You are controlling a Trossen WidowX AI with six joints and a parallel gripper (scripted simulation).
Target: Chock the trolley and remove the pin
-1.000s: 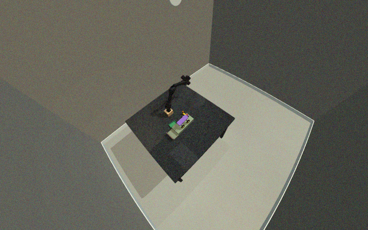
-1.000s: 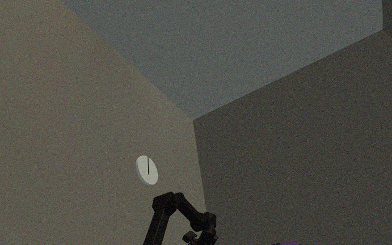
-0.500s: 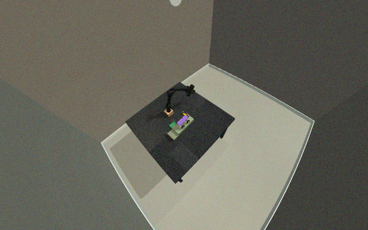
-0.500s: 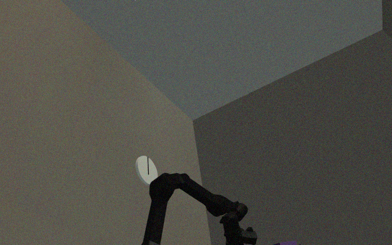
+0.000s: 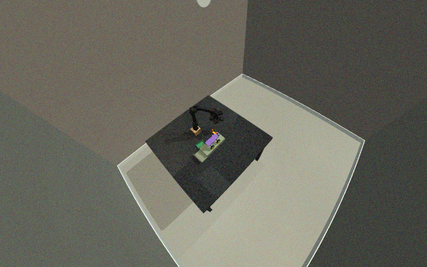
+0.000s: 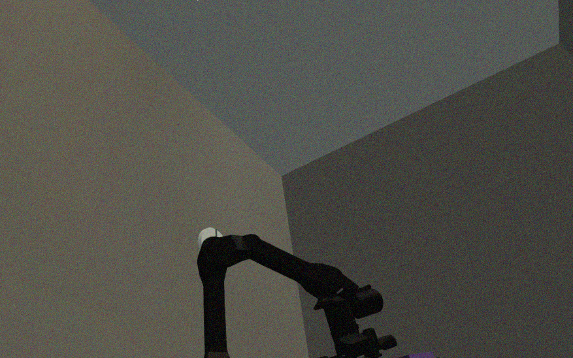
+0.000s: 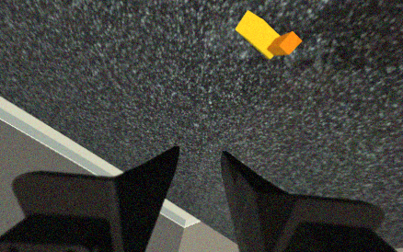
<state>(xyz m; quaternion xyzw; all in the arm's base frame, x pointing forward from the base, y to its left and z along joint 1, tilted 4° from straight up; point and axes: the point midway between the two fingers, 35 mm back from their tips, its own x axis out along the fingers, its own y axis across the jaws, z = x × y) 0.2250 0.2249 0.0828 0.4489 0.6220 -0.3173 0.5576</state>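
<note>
Right now the yellow chock is 12 cm to the right of my gripper tip and 12 cm below it. The rest, counted from my gripper tip: green tray (4 cm behind, 37 cm to the right, 15 cm below); then red-headed stop pin (11 cm ahead, 17 cm to the right, 2 cm below); then purple trolley (11 cm ahead, 28 cm to the right, 3 cm below).
</note>
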